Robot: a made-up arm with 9 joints. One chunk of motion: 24 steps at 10 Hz.
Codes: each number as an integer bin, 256 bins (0 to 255) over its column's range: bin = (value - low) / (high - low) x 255, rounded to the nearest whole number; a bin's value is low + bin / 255 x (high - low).
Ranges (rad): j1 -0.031..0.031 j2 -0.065..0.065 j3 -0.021..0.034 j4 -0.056..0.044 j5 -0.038..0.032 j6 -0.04..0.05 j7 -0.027..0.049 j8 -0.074..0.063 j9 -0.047..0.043
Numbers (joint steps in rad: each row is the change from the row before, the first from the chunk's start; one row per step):
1: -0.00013 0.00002 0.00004 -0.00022 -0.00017 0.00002 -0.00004 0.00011 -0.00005
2: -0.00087 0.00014 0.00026 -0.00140 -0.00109 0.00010 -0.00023 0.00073 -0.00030
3: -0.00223 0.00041 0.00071 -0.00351 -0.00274 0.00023 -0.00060 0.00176 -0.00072
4: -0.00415 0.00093 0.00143 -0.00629 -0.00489 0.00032 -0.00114 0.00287 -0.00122
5: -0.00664 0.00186 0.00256 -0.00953 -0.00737 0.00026 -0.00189 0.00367 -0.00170
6: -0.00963 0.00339 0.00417 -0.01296 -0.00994 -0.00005 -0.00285 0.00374 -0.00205
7: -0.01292 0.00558 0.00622 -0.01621 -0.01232 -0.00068 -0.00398 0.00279 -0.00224
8: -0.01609 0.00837 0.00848 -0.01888 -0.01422 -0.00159 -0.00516 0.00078 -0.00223
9: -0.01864 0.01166 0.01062 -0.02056 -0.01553 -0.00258 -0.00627 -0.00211 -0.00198
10: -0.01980 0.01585 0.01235 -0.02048 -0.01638 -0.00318 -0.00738 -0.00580 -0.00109
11: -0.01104 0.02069 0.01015 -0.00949 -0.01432 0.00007 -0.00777 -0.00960 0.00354
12: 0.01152 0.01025 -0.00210 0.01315 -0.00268 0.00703 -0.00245 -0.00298 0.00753
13: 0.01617 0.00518 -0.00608 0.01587 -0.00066 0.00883 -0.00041 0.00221 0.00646
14: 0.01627 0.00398 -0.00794 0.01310 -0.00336 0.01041 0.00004 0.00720 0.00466
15: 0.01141 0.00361 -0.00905 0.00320 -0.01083 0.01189 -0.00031 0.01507 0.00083
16: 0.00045 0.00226 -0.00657 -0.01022 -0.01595 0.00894 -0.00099 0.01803 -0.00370
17: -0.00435 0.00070 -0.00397 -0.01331 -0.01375 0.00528 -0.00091 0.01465 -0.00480
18: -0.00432 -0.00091 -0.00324 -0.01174 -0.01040 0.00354 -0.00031 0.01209 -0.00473
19: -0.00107 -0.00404 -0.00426 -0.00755 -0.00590 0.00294 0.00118 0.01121 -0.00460
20: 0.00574 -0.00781 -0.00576 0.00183 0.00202 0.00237 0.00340 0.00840 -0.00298
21: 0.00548 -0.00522 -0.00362 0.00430 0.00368 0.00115 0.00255 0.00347 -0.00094
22: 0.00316 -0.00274 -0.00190 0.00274 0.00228 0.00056 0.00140 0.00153 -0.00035
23: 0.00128 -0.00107 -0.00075 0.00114 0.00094 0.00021 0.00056 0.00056 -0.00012
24: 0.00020 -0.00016 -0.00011 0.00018 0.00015 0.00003 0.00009 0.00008 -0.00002
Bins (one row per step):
1: 127 128 98 142 138 113 90 138 133
2: 124 128 99 139 134 114 90 139 132
3: 118 128 101 134 128 114 89 141 131
4: 110 129 104 127 121 114 87 143 130
5: 100 131 109 118 112 114 84 145 128
6: 88 134 117 110 102 113 81 145 127
7: 74 138 126 101 94 111 77 143 127
8: 61 144 137 95 87 109 73 139 127
9: 51 150 147 90 82 106 70 134 128
10: 46 159 155 91 79 104 66 127 130
11: 82 168 144 119 86 114 65 120 143
12: 175 148 88 176 129 133 82 132 155
13: 194 138 69 183 136 138 89 142 151
14: 194 135 61 176 126 143 91 151 146
15: 174 135 55 151 99 147 90 166 136
16: 129 132 67 117 80 139 87 171 123
17: 110 129 79 109 88 128 88 165 120
18: 110 126 82 113 101 123 90 160 120
19: 123 120 78 124 117 122 95 159 120
20: 151 112 71 147 146 120 102 153 125
21: 150 117 81 154 152 117 99 144 131
22: 140 122 89 150 147 115 95 141 132
23: 133 125 94 146 142 114 92 139 133
24: 128 127 97 143 139 113 91 138 133

